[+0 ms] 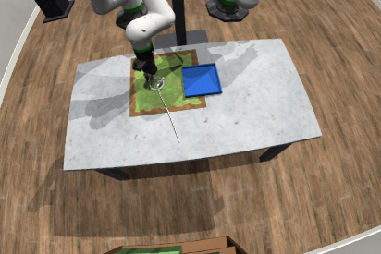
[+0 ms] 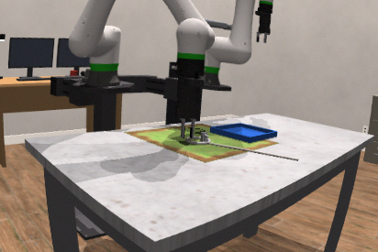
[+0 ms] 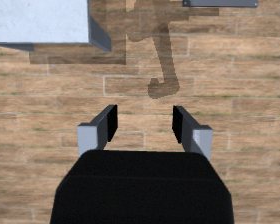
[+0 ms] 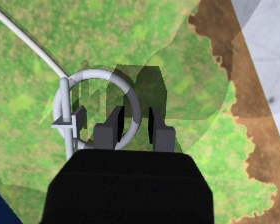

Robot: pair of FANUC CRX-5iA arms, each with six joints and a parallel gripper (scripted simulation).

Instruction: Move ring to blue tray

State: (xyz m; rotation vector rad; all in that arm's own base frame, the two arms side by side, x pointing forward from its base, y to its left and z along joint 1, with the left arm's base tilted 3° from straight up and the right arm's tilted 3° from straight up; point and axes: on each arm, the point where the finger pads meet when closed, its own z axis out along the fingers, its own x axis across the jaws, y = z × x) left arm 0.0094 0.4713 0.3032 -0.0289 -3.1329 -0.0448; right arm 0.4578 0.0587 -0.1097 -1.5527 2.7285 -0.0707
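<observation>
My right hand is 3 cm to the right of the grey ring, 3 cm above it and 2 cm short of it. The rest, counted from my right hand: grey stake 5 cm to the left, 2 cm below, 2 cm ahead; then blue tray 28 cm to the left, 2 cm below, 2 cm ahead.
</observation>
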